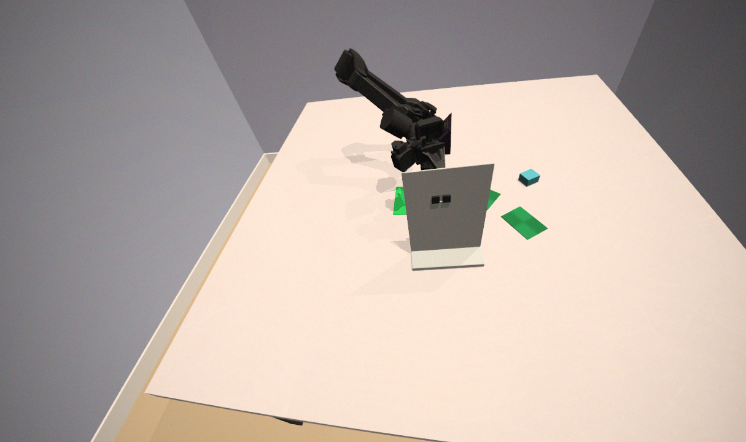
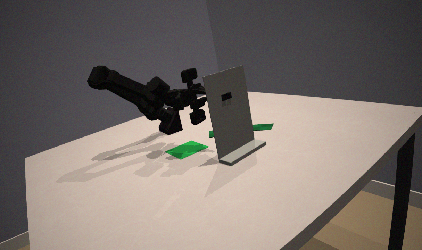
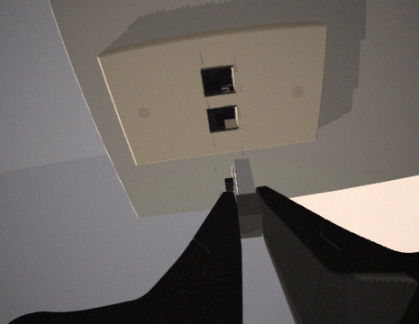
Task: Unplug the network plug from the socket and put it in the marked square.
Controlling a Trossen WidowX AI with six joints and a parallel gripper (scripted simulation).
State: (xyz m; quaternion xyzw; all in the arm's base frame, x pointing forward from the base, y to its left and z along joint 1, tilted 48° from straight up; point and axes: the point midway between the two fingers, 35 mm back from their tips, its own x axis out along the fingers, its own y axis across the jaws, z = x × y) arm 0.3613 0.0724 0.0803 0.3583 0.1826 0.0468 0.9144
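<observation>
My gripper tip is now 190 mm above the bright green marked square, 120 mm past it and 80 mm to the left of it. Round my gripper tip: grey upright panel (80 mm ahead, 70 mm below); then dark green board (210 mm to the left, 190 mm below, 30 mm behind); then grey network plug (right at my gripper tip).
</observation>
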